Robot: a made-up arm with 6 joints. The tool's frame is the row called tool. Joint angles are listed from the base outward.
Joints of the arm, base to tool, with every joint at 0 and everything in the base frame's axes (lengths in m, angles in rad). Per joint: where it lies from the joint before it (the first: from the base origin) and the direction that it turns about. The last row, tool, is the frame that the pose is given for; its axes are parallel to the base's.
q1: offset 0 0 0.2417 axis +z
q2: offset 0 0 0 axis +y
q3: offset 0 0 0.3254 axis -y
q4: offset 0 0 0 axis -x
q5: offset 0.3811 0 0 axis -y
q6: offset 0 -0.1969 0 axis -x
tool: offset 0 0 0
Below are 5 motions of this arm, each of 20 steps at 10 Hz.
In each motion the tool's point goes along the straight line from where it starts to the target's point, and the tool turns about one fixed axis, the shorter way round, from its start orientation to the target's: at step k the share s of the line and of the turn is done. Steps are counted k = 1, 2, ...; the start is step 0. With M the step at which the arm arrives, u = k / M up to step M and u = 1 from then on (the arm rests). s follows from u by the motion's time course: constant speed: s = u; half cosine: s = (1 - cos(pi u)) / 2; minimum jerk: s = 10 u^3 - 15 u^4 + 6 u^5.
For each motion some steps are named. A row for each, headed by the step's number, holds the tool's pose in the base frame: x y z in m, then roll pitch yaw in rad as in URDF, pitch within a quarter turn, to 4 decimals.
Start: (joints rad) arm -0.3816 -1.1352 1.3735 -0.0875 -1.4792 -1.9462
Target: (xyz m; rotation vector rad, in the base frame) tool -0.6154 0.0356 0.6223 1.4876 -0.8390 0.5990
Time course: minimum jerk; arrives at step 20
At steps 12, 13, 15, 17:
12: -0.6177 0.0365 0.6210 1.7588 -0.9429 -0.2340
13: -0.6171 0.0363 0.6214 1.7528 -0.9333 -0.2367
15: -0.6161 0.0359 0.6219 1.7432 -0.9178 -0.2413
17: -0.6156 0.0357 0.6222 1.7377 -0.9088 -0.2440

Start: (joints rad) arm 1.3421 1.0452 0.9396 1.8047 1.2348 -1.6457
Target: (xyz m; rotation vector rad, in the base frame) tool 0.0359 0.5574 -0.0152 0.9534 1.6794 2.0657
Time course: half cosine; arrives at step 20
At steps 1, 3, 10, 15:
1: 0.1094 0.6726 0.5518 0.1078 0.2516 2.5940
3: 0.1058 0.6670 0.5242 0.1749 0.2236 2.6054
10: 0.0729 0.6153 0.2700 0.7734 -0.0499 2.6172
15: 0.0467 0.5744 0.0683 1.2619 -0.2417 2.5114

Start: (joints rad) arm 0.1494 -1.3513 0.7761 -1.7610 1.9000 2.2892
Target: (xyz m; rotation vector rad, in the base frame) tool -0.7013 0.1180 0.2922 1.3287 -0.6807 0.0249
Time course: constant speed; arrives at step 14
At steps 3, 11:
3: -0.4303 0.0127 0.6427 1.4618 0.0444 -0.9402
11: -0.6274 0.0893 0.3878 1.5062 -0.3422 -0.5671

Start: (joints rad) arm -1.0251 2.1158 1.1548 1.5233 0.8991 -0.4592
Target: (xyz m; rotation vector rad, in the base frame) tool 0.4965 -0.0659 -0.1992 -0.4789 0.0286 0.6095
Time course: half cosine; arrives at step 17
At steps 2, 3, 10, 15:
2: 0.3389 -0.5501 -0.1292 -0.2596 0.4979 0.1032
3: 0.3456 -0.5295 -0.1322 -0.2642 0.4823 0.1238
10: 0.4373 -0.2479 -0.1729 -0.3576 0.2800 0.4014
15: 0.4910 -0.0828 -0.1968 -0.4355 0.1753 0.5666

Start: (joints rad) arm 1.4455 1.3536 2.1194 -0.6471 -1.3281 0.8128
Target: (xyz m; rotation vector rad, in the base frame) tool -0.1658 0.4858 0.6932 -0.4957 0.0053 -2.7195
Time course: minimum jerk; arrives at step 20
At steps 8, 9, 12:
8: 0.1113 0.5978 0.5548 -0.1217 0.2125 2.6165
9: 0.0750 0.5831 0.5729 -0.0857 0.1451 2.7408
12: -0.0369 0.5379 0.6288 -0.0306 -0.0817 3.1076

